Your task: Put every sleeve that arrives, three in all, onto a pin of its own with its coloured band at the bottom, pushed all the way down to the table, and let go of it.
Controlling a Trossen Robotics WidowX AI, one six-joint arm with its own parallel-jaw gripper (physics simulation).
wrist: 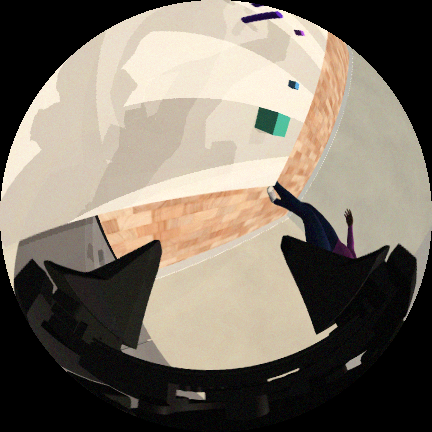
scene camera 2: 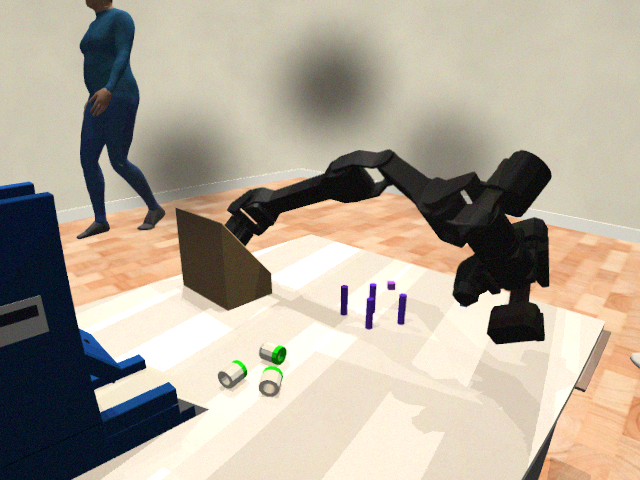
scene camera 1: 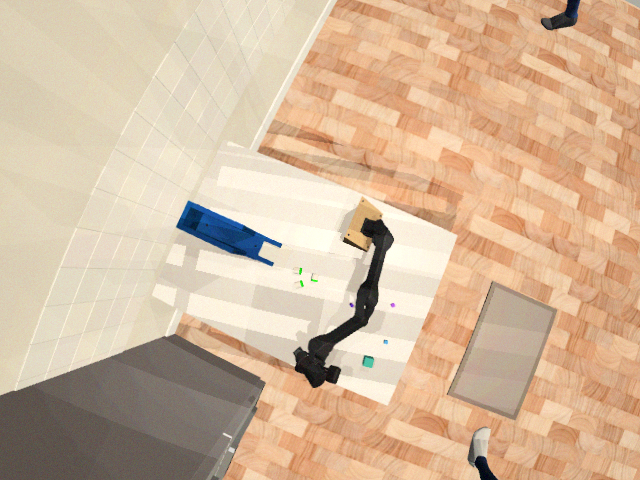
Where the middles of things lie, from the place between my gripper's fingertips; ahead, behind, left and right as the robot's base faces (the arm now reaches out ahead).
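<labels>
You'd find the teal cube [wrist: 275,123] 11 cm below my hand, 9 cm behind it and 16 cm to the left of it.
</labels>
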